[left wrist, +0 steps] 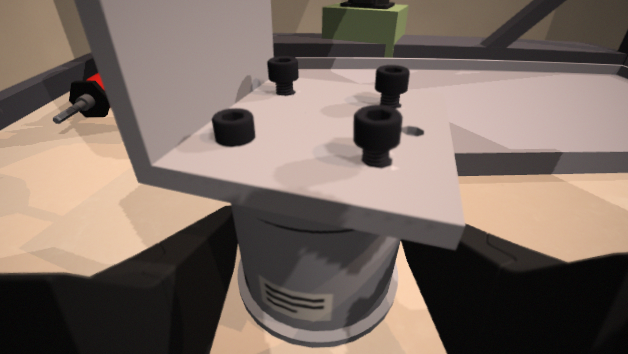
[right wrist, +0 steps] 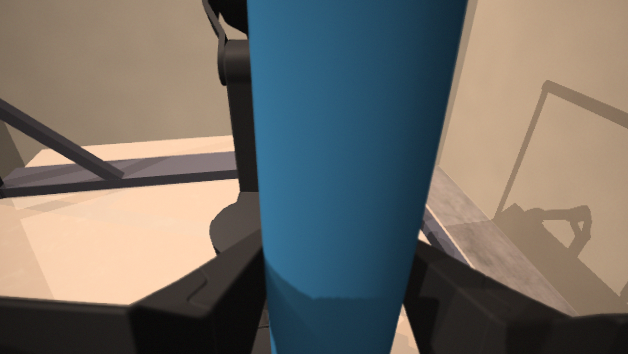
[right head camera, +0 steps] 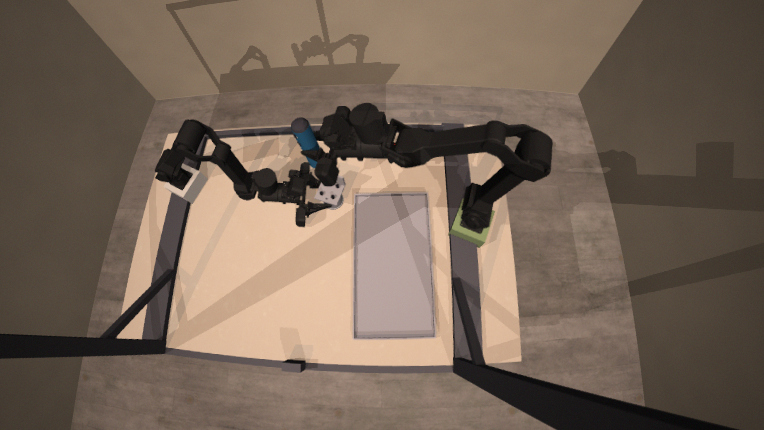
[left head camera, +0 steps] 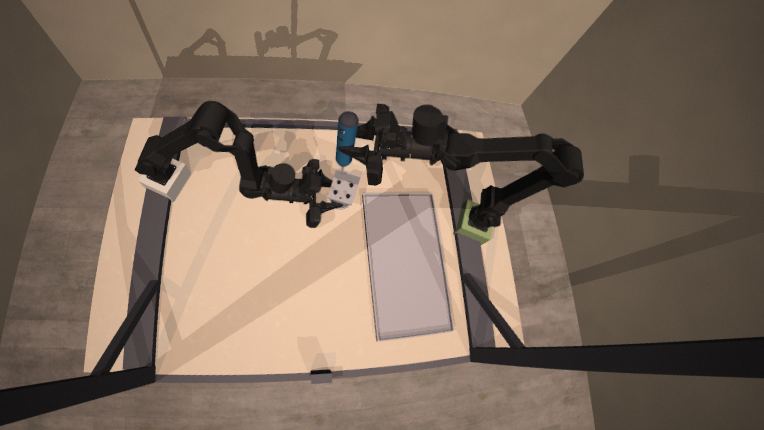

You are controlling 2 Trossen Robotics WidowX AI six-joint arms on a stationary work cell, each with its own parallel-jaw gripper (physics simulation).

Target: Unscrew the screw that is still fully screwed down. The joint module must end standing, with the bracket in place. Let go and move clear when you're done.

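Frame: origin at the left arm's base, x back, y right, z up, level; metres.
Where they show: left gripper, fingertip midpoint: (left wrist: 319, 215) (right head camera: 332, 196) (left head camera: 342, 195); right gripper, fingertip midpoint: (right wrist: 333, 244) (right head camera: 304, 145) (left head camera: 340, 140); left arm's base, origin of the base link: (right head camera: 181, 179) (left head camera: 161, 172); right arm's base, origin of the base link: (left wrist: 368, 5) (right head camera: 473, 219) (left head camera: 479, 219).
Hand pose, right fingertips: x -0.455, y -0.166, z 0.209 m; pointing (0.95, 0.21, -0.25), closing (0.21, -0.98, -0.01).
Note:
Each offset is from my right fingertips to the top centre of the thing.
The grey cylindrical joint module @(dx -0.038, dy +0.013, dz -0.202 m) (left wrist: 300, 260) stands upright, with its pale L-shaped bracket (left head camera: 351, 176) (left wrist: 300, 160) on top. Three black screws stand raised with threads showing; the fourth screw @(dx -0.018, dy -0.003, dz -0.194 m) (left wrist: 233, 127), beside the bracket's upright wall, sits flush. My left gripper (left wrist: 319, 215) is low at the module, its fingers against both sides of the body; the tips are partly hidden. My right gripper (right wrist: 333, 244) is shut on the blue screwdriver @(dx -0.014, dy -0.002, dz +0.091 m) (left head camera: 346, 141) (right head camera: 304, 137) (right wrist: 350, 150). The screwdriver is held bit down above the bracket's wall side in the left head camera; whether the bit touches anything cannot be told.
A shallow grey tray @(dx -0.279, dy +0.119, dz -0.250 m) (left head camera: 370, 267) (right head camera: 355, 267) (left wrist: 525, 162) lies to the right of the module in the head views. A red and black tool @(dx -0.118, dy -0.218, dz -0.237 m) (left wrist: 90, 100) lies behind the bracket in the left wrist view. Dark frame beams edge the table.

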